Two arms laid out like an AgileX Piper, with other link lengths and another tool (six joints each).
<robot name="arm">
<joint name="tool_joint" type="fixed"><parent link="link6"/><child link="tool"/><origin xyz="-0.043 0.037 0.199" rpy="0 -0.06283 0.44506"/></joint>
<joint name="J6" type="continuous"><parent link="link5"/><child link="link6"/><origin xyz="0 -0.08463 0" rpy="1.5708 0 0"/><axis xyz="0 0 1"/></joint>
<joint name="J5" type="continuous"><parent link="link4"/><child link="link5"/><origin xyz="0 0 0" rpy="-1.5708 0 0"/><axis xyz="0 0 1"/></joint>
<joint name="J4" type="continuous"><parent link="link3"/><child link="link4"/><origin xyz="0.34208 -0.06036 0" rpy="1.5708 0 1.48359"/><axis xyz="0 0 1"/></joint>
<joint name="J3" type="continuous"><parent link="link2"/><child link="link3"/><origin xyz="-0.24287 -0.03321 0"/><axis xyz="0 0 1"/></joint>
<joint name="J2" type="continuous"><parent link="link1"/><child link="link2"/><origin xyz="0 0 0" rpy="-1.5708 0 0"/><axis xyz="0 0 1"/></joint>
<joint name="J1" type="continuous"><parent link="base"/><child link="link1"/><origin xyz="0 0 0.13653"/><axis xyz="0 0 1"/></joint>
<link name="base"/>
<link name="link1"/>
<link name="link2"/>
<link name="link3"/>
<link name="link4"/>
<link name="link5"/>
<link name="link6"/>
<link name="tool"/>
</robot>
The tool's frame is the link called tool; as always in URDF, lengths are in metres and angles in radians. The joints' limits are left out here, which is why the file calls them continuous.
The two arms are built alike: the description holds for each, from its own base.
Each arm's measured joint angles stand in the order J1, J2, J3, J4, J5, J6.
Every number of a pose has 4 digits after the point.
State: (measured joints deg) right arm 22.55 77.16 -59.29 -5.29 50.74 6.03; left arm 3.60 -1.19 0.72 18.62 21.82 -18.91
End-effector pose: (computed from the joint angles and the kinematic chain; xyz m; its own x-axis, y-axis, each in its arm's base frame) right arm 0.4468 0.2014 0.0977 -0.8660 0.1445 -0.4788 0.0790 0.9848 0.1544; left arm 0.3712 0.0950 0.1952 -0.2524 0.3948 -0.8834 -0.0543 0.9058 0.4203
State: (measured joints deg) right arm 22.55 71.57 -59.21 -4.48 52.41 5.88; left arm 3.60 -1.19 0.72 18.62 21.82 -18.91
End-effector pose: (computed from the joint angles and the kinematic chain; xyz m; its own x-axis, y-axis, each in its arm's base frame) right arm 0.4410 0.2015 0.1396 -0.8369 0.1653 -0.5217 0.0716 0.9782 0.1950; left arm 0.3712 0.0950 0.1952 -0.2524 0.3948 -0.8834 -0.0543 0.9058 0.4203
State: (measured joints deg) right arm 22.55 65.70 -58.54 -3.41 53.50 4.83; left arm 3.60 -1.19 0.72 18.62 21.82 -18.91
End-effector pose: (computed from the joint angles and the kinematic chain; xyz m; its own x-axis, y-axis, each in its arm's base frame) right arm 0.4307 0.2018 0.1789 -0.8053 0.1741 -0.5667 0.0460 0.9714 0.2330; left arm 0.3712 0.0950 0.1952 -0.2524 0.3948 -0.8834 -0.0543 0.9058 0.4203
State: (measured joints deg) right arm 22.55 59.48 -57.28 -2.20 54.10 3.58; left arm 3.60 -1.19 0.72 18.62 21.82 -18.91
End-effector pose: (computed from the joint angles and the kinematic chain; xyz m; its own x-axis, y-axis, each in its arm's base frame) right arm 0.4166 0.2016 0.2155 -0.7692 0.1821 -0.6125 0.0128 0.9627 0.2701; left arm 0.3712 0.0950 0.1952 -0.2524 0.3948 -0.8834 -0.0543 0.9058 0.4203
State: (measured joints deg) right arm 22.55 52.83 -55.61 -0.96 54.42 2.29; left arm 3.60 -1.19 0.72 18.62 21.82 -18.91
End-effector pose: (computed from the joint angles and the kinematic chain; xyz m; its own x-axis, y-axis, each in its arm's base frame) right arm 0.3993 0.2003 0.2507 -0.7269 0.1917 -0.6595 -0.0260 0.9519 0.3054; left arm 0.3712 0.0950 0.1952 -0.2524 0.3948 -0.8834 -0.0543 0.9058 0.4203
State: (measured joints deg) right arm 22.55 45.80 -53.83 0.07 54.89 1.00; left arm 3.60 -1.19 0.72 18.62 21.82 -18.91
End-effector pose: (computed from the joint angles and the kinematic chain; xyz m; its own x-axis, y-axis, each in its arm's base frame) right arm 0.3786 0.1967 0.2846 -0.6785 0.2012 -0.7066 -0.0683 0.9403 0.3334; left arm 0.3712 0.0950 0.1952 -0.2524 0.3948 -0.8834 -0.0543 0.9058 0.4203
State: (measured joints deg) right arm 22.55 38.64 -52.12 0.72 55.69 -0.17; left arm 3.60 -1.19 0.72 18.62 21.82 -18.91
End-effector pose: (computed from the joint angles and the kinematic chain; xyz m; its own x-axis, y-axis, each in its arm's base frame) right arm 0.3554 0.1906 0.3156 -0.6257 0.2101 -0.7512 -0.1098 0.9297 0.3515; left arm 0.3712 0.0950 0.1952 -0.2524 0.3948 -0.8834 -0.0543 0.9058 0.4203
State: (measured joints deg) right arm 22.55 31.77 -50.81 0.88 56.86 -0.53; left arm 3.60 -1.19 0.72 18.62 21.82 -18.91
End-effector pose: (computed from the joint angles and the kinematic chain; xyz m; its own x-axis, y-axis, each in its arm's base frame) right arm 0.3316 0.1817 0.3439 -0.5714 0.2280 -0.7884 -0.1401 0.9194 0.3674; left arm 0.3712 0.0950 0.1952 -0.2524 0.3948 -0.8834 -0.0543 0.9058 0.4203
